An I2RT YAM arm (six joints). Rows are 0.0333 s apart.
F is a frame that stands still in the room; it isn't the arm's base.
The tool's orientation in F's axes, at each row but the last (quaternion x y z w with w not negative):
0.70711 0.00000 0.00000 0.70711
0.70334 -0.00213 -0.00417 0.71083
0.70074 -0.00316 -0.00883 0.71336
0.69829 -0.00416 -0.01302 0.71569
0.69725 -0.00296 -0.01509 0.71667
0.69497 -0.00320 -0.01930 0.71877
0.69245 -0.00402 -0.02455 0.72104
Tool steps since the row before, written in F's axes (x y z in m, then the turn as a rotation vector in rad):
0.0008 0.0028 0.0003 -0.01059 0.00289 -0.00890
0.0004 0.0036 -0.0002 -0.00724 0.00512 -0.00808
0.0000 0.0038 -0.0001 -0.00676 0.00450 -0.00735
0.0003 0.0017 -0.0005 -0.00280 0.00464 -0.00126
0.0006 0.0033 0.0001 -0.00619 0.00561 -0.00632
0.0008 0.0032 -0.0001 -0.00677 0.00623 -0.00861
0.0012 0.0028 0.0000 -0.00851 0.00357 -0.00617
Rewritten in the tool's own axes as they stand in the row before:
0.0008 0.0003 -0.0028 -0.01059 -0.00890 -0.00289
0.0004 -0.0002 -0.0036 -0.00726 -0.00805 -0.00514
-0.0001 0.0000 -0.0038 -0.00678 -0.00732 -0.00452
0.0003 -0.0005 -0.0017 -0.00290 -0.00118 -0.00460
0.0005 0.0002 -0.0033 -0.00623 -0.00627 -0.00562
0.0007 0.0000 -0.0032 -0.00677 -0.00855 -0.00630
0.0011 0.0001 -0.0028 -0.00847 -0.00627 -0.00348

